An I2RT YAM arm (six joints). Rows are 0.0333 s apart.
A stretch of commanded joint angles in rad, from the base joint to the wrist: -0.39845 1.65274 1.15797 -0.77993 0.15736 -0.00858; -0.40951 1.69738 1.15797 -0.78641 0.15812 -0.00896; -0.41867 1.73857 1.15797 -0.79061 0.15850 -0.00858; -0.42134 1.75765 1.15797 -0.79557 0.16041 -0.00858; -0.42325 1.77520 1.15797 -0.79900 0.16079 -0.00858; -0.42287 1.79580 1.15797 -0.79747 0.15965 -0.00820; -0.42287 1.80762 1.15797 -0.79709 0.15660 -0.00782; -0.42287 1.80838 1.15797 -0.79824 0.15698 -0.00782; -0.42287 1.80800 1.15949 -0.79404 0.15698 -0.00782
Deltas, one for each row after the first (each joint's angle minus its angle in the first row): -0.01106 0.04464 0.00000 -0.00648 0.00076 -0.00038; -0.02022 0.08583 0.00000 -0.01068 0.00114 0.00000; -0.02289 0.10491 0.00000 -0.01564 0.00305 0.00000; -0.02480 0.12246 0.00000 -0.01907 0.00343 0.00000; -0.02442 0.14306 0.00000 -0.01754 0.00229 0.00038; -0.02442 0.15488 0.00000 -0.01716 -0.00076 0.00076; -0.02442 0.15564 0.00000 -0.01831 -0.00038 0.00076; -0.02442 0.15526 0.00152 -0.01411 -0.00038 0.00076
